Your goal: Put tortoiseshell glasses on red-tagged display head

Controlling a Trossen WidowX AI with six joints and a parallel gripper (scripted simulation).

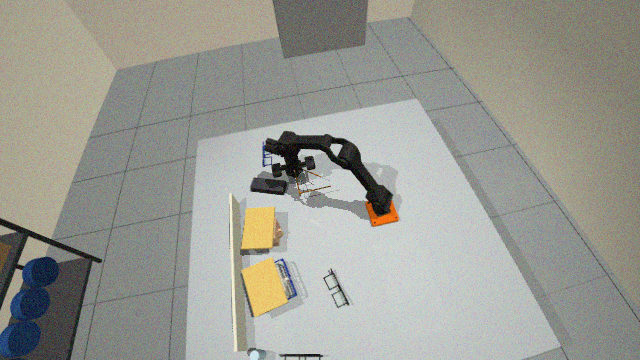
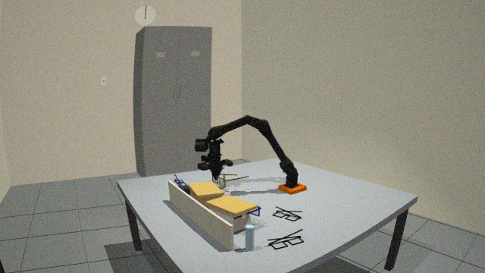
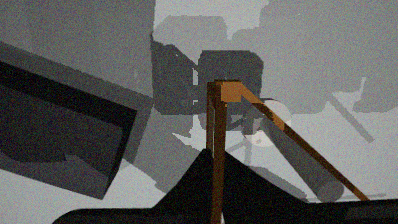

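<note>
Right now my gripper tip is 140 mm short of the dark case, 40 mm above it and 30 mm to the left of it. The rest, counted from my gripper tip: white board 340 mm ahead, 300 mm to the left.
</note>
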